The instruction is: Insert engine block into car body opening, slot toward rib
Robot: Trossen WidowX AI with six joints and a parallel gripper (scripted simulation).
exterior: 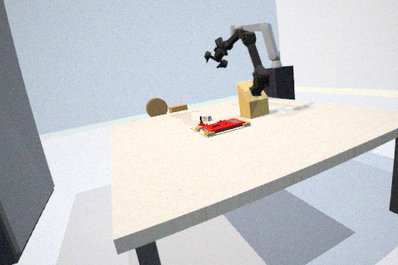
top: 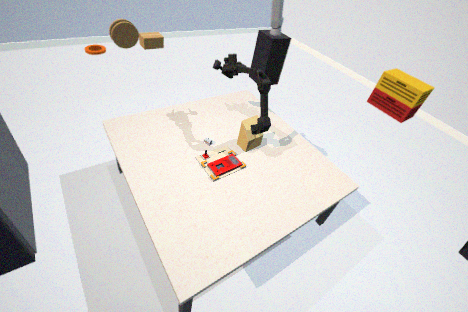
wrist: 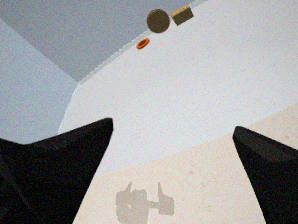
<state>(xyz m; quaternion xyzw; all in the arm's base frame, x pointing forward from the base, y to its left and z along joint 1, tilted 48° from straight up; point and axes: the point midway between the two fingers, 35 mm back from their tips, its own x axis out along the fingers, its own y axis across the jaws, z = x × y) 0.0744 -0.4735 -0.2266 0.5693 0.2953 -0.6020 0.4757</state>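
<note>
Now: gripper tip 390 mm to the right of the engine block, 320 mm above it and 230 mm short of it.
</note>
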